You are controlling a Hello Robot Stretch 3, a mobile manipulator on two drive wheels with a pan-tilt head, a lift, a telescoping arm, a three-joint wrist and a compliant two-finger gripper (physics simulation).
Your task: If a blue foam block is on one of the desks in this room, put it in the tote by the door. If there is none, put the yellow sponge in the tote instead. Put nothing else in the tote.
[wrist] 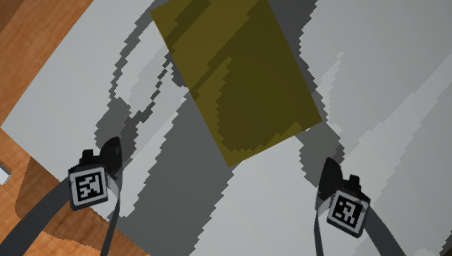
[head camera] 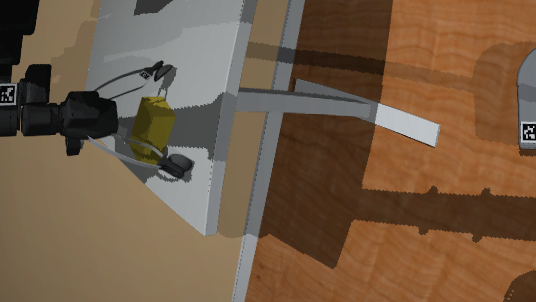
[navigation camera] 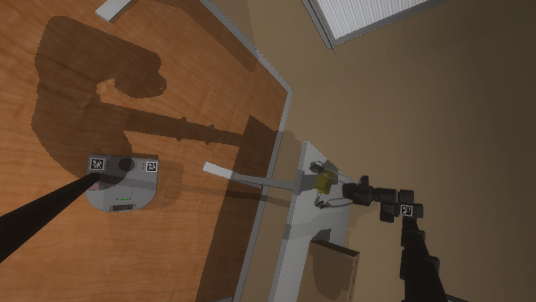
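Note:
The yellow sponge (head camera: 152,122) (navigation camera: 325,182) (wrist: 250,75) lies on the white desk (head camera: 200,50) (navigation camera: 304,217) (wrist: 400,65) near its end, mostly in shadow. My gripper (head camera: 170,118) (navigation camera: 321,186) (wrist: 221,166) is open, with its two fingers wide apart and nothing held. In the head view the fingertips stand on either side of the sponge. In the wrist view the sponge lies ahead of the fingertips, roughly between their lines, turned at an angle, with one corner nearest the gap. A blue foam block and the tote do not show in these views.
A brown box (navigation camera: 327,275) stands on the desk farther along from the sponge. The desk's leg and foot (head camera: 407,125) (navigation camera: 217,170) reach out over the wooden floor. My base (head camera: 529,95) (navigation camera: 122,187) stands on that floor. The tan wall lies behind the desk.

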